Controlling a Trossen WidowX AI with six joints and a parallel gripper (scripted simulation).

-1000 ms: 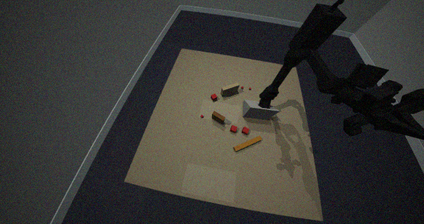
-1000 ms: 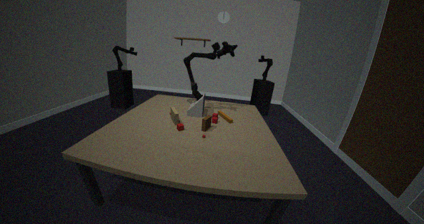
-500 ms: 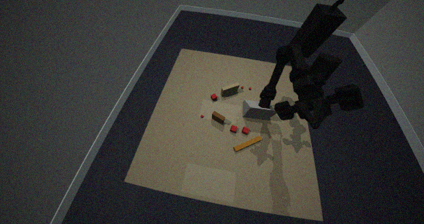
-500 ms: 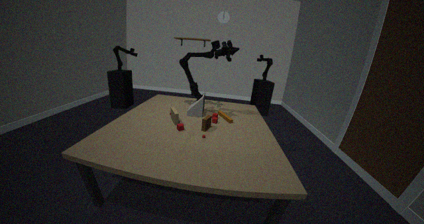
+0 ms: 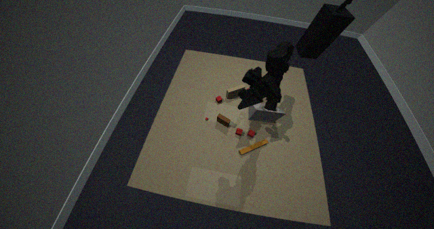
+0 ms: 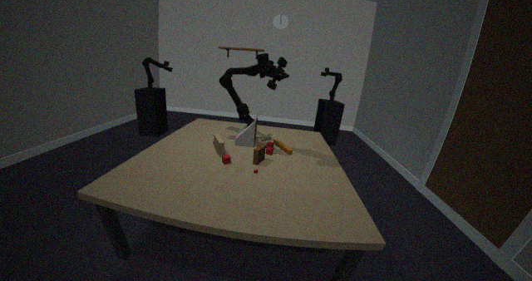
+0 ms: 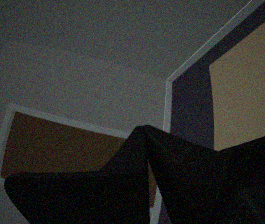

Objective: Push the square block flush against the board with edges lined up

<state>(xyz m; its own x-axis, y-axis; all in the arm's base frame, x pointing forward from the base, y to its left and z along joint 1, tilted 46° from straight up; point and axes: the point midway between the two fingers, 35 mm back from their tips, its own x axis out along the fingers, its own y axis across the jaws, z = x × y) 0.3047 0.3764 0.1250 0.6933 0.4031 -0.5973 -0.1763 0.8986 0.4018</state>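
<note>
Now: gripper tip 2 cm short of the square block, 12 cm to the left of it and 48 cm above it. From my gripper tip the other things lie so: yellow board 21 cm behind, 5 cm to the left, 51 cm below.
</note>
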